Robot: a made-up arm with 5 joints.
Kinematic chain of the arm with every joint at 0, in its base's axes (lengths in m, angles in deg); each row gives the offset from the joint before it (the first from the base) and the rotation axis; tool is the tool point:
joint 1: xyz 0 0 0.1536 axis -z
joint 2: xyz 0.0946 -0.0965 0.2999 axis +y
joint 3: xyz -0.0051 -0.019 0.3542 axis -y
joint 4: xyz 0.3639 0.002 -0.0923 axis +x
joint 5: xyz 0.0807 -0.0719 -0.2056 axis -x
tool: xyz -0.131 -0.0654 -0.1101
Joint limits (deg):
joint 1: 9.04..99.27
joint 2: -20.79..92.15
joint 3: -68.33..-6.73
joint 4: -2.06..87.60
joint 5: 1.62..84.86
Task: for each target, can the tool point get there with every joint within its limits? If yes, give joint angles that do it. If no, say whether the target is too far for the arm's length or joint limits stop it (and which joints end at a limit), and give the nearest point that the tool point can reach.
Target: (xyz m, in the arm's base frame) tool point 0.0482 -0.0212 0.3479
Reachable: yes | joints 82.10 -11.09 -54.22 79.22 62.15
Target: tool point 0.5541 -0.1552 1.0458
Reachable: no: joint limits stop it (at a limit: joint 2, joint 3, joint 4, joint 5) | nearest point 0.3670 -0.1028 0.6207 | short by 0.467 m
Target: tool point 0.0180 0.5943 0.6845
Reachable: no: joint limits stop it (at a limit: joint 1, joint 3, joint 5) | nearest point -0.0640 0.2123 0.5527 | short by 0.412 m
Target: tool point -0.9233 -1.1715 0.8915
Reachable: no: too far | nearest point -0.2939 -0.3729 0.5658 | short by 1.068 m
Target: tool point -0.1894 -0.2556 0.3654
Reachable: yes | joints 83.35 6.87 -24.31 25.29 77.39
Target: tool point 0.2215 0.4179 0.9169
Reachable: no: joint limits stop it (at a limit: joint 2, joint 3, joint 5) | nearest point 0.0760 0.1434 0.6306 | short by 0.422 m
